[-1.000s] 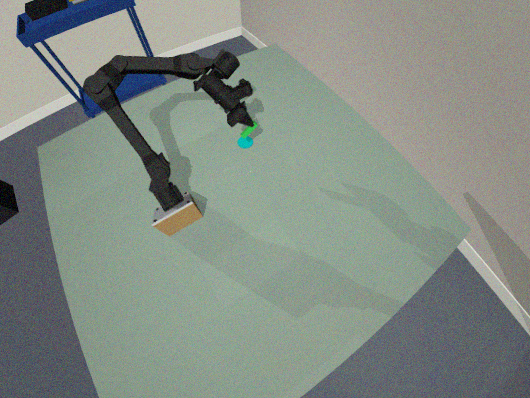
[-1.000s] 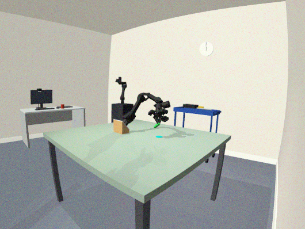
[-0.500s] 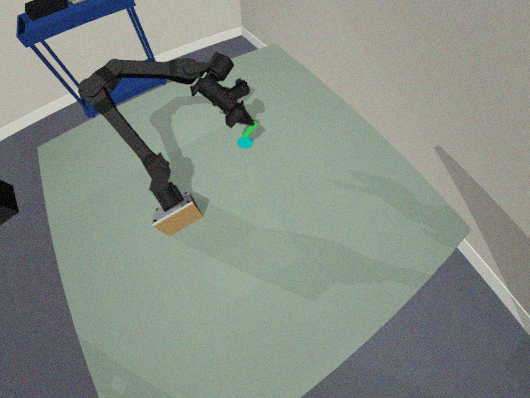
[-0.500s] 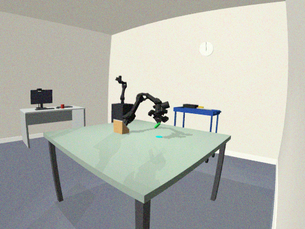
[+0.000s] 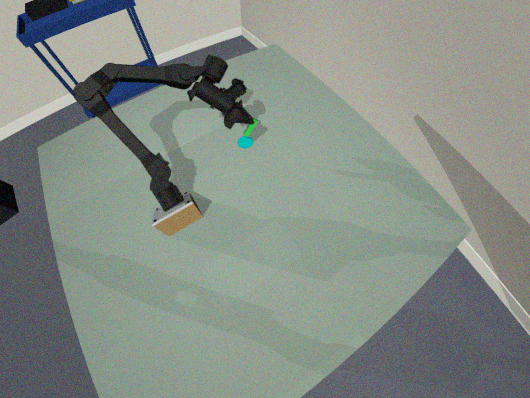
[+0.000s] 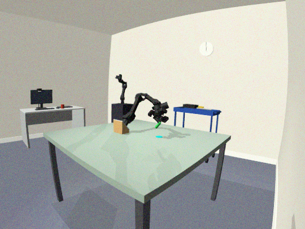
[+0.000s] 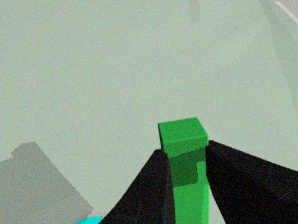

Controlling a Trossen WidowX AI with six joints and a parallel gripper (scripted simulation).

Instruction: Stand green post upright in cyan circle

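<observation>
The cyan circle is 20 mm behind my gripper tip, 30 mm to the left of it and 130 mm below it. Also, from my gripper tip: green post 10 mm behind, 20 mm below.
</observation>
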